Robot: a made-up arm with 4 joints. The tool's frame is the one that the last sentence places. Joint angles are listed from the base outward.
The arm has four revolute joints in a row. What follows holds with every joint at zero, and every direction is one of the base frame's.
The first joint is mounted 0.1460 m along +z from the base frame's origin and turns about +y.
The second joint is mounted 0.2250 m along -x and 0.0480 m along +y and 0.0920 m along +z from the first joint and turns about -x.
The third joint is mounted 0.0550 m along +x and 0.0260 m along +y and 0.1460 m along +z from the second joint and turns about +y.
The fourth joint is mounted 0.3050 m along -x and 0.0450 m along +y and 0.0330 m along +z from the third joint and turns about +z.
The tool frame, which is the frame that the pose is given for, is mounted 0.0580 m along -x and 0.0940 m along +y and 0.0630 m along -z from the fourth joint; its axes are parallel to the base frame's.
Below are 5 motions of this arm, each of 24 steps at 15 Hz.
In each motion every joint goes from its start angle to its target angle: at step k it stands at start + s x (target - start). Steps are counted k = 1, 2, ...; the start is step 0. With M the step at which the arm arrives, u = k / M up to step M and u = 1 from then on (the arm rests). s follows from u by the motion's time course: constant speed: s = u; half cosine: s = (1 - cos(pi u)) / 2; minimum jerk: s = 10 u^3 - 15 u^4 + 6 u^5.
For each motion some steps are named. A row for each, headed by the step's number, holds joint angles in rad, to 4 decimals.
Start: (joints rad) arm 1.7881 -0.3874 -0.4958 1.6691
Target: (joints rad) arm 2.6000 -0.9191 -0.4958 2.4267
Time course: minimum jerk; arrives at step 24
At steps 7, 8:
7: 1.9117 -0.4683 -0.4958 1.7844
8: 1.9585 -0.4990 -0.4958 1.8281

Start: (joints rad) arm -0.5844 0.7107 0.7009 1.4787
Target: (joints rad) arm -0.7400 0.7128 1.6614 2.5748
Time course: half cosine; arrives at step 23
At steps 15, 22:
15: -0.6980 0.7122 1.4021 2.2789
22: -0.7393 0.7128 1.6569 2.5697

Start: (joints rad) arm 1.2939 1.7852 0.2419 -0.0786
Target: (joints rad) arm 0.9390 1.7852 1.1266 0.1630
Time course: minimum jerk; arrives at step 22
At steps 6, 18, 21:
6: 1.2481 1.7852 0.3560 -0.0475
18: 0.9549 1.7852 1.0869 0.1522
21: 0.9393 1.7852 1.1258 0.1628

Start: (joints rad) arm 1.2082 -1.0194 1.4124 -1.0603
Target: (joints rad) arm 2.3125 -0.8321 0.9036 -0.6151
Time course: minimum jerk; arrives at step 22
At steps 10, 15, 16, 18, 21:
10: 1.6668 -0.9416 1.2011 -0.8754
15: 2.1049 -0.8673 0.9992 -0.6988
16: 2.1701 -0.8562 0.9692 -0.6725
18: 2.2629 -0.8405 0.9264 -0.6351
21: 2.3115 -0.8323 0.9040 -0.6155

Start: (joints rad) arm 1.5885 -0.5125 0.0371 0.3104
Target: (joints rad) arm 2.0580 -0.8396 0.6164 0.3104
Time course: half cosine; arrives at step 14
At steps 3, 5, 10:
3: 1.6397 -0.5482 0.1003 0.3104
5: 1.7214 -0.6051 0.2011 0.3104
10: 1.9696 -0.7780 0.5073 0.3104

